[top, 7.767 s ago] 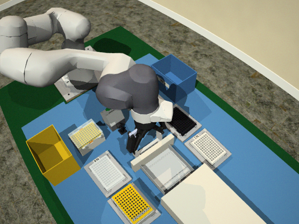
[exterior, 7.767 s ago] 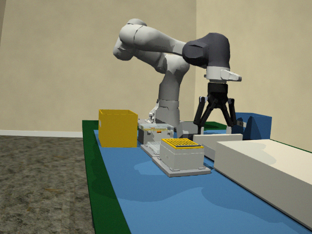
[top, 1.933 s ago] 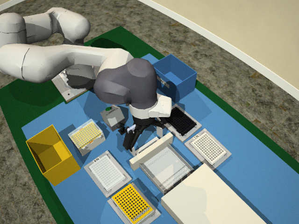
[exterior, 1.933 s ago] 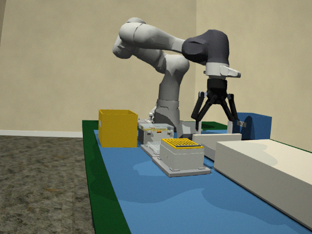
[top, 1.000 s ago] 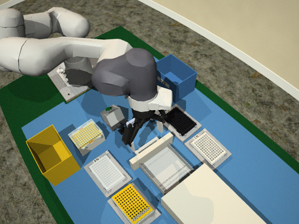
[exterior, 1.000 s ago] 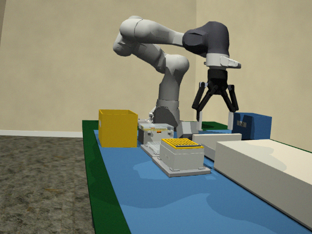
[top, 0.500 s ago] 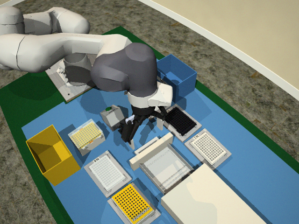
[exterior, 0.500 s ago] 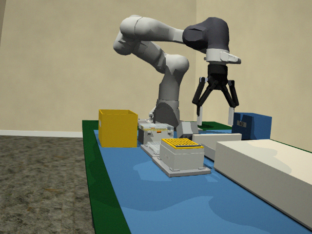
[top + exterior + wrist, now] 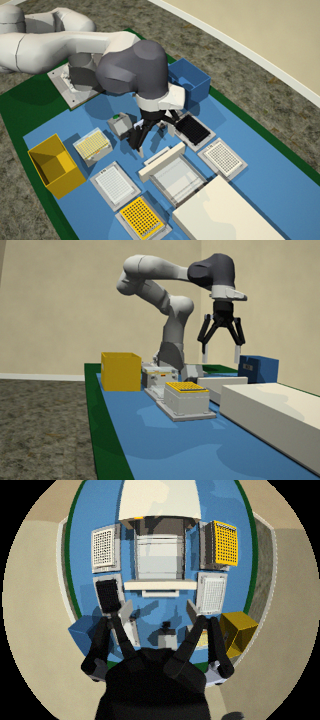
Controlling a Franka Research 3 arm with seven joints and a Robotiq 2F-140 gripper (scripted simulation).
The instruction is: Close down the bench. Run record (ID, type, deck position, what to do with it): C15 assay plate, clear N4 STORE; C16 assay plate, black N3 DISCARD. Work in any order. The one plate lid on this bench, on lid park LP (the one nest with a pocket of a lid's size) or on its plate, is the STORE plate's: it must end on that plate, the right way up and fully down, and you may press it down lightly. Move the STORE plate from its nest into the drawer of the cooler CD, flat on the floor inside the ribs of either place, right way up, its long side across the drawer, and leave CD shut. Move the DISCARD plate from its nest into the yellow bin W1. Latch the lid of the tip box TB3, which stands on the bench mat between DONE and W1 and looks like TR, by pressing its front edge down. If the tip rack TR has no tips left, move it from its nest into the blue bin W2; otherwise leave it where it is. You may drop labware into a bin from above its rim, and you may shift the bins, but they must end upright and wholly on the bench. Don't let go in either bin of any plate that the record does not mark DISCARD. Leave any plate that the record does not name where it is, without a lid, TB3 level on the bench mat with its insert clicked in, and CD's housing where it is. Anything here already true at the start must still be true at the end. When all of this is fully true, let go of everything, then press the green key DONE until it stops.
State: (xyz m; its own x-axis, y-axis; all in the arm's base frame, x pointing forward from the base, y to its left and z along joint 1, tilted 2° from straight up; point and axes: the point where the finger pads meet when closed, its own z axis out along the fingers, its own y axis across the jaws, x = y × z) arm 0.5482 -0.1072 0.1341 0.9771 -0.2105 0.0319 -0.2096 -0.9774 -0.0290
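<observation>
The plate lid lies 200 mm to the left of my hand, 150 mm behind it and 110 mm below it. Also, from my hand: nest N4 (180 mm to the right, 130 mm below, 50 mm behind); cooler drawer (140 mm ahead, 110 mm below, 30 mm to the right); black plate (190 mm to the left, 110 mm below, 20 mm ahead).
</observation>
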